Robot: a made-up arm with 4 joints.
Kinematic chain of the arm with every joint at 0, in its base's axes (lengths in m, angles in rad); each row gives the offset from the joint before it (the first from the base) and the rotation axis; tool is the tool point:
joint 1: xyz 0 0 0.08 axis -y
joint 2: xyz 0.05 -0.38 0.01 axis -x
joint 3: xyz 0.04 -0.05 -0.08 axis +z
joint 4: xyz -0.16 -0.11 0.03 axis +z
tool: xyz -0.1 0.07 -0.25
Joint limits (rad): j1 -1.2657..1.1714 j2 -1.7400..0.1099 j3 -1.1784..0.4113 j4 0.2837..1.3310
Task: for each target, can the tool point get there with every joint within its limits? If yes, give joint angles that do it. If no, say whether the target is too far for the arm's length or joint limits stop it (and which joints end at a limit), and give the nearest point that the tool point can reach.
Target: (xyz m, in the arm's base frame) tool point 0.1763 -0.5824 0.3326
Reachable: no: joint limits stop it (at a limit: joint 1, joint 2, joint 3, joint 4) | nearest point 0.2075 -0.7362 -0.0777 | short by 0.439 m
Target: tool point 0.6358 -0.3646 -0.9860
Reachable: no: too far | nearest point 0.2240 -0.3745 -0.2955 | short by 0.804 m
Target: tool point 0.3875 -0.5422 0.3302
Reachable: no: joint limits stop it (at a limit: joint 1, joint 3, joint 4) | nearest point 0.3150 -0.6080 -0.1231 | short by 0.464 m
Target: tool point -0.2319 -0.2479 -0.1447
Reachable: yes | joints -0.1989 -0.2474 -0.6945 0.4442
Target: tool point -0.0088 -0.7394 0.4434
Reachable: no: joint limits stop it (at a limit: joint 1, joint 2) | nearest point -0.3003 -0.6466 0.1599 | short by 0.417 m
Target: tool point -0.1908 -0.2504 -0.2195
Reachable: yes | joints 0.1012 -0.7453 -0.3494 0.9763
